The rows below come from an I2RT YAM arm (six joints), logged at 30 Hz.
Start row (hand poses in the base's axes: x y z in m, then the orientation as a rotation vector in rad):
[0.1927, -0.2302, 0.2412, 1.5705, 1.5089, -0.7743]
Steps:
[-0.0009, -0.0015, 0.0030, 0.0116, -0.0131, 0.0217]
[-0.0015, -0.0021, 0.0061, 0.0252, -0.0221, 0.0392]
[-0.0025, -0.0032, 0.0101, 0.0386, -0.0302, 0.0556]
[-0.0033, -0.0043, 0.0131, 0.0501, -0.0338, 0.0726]
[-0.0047, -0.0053, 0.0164, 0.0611, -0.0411, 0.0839]
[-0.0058, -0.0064, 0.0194, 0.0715, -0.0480, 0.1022]
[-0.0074, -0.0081, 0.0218, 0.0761, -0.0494, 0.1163]
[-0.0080, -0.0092, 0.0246, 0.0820, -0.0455, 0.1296]
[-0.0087, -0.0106, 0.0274, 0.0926, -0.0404, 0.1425]
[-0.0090, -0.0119, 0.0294, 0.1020, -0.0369, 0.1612]
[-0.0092, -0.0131, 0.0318, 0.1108, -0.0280, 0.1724]
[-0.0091, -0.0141, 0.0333, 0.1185, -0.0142, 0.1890]
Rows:
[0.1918, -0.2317, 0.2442, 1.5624, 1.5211, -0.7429]
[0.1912, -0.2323, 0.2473, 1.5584, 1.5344, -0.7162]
[0.1902, -0.2334, 0.2513, 1.5550, 1.5473, -0.6909]
[0.1894, -0.2345, 0.2543, 1.5489, 1.5626, -0.6705]
[0.1880, -0.2355, 0.2576, 1.5478, 1.5711, -0.6504]
[0.1869, -0.2366, 0.2606, 1.5400, 1.5839, -0.6270]
[0.1853, -0.2383, 0.2630, 1.5308, 1.5946, -0.6147]
[0.1847, -0.2394, 0.2658, 1.5224, 1.6093, -0.6065]
[0.1840, -0.2408, 0.2686, 1.5173, 1.6275, -0.5964]
[0.1837, -0.2421, 0.2706, 1.5063, 1.6472, -0.5823]
[0.1835, -0.2433, 0.2730, 1.5007, 1.6660, -0.5776]
[0.1836, -0.2443, 0.2745, 1.4884, 1.6910, -0.5747]

